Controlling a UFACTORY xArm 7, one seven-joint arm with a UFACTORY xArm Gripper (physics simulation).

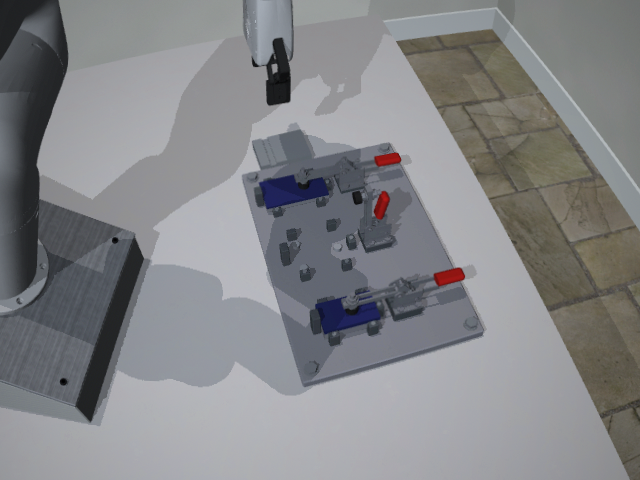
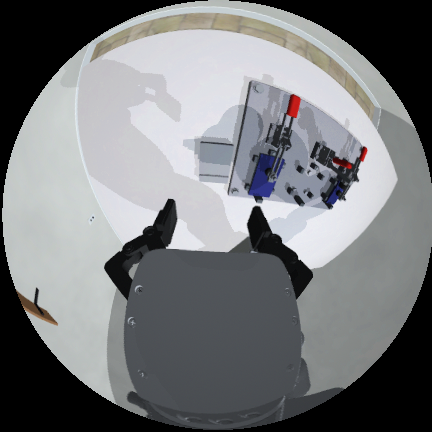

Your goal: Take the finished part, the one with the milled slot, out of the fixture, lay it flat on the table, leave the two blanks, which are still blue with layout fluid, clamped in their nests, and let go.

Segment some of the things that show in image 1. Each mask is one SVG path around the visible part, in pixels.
The gripper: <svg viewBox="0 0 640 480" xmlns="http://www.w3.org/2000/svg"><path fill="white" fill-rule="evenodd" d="M243 0L243 31L252 54L253 67L266 66L267 104L272 106L289 103L291 101L289 62L293 58L294 46L292 0ZM277 64L278 72L275 72L273 74L272 65Z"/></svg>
A blue blank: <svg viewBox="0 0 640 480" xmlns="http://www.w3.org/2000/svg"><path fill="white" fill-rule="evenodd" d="M259 182L267 212L273 211L273 208L276 207L284 209L314 202L316 198L320 197L329 198L329 192L323 177L309 180L309 188L305 190L298 187L294 175Z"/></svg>
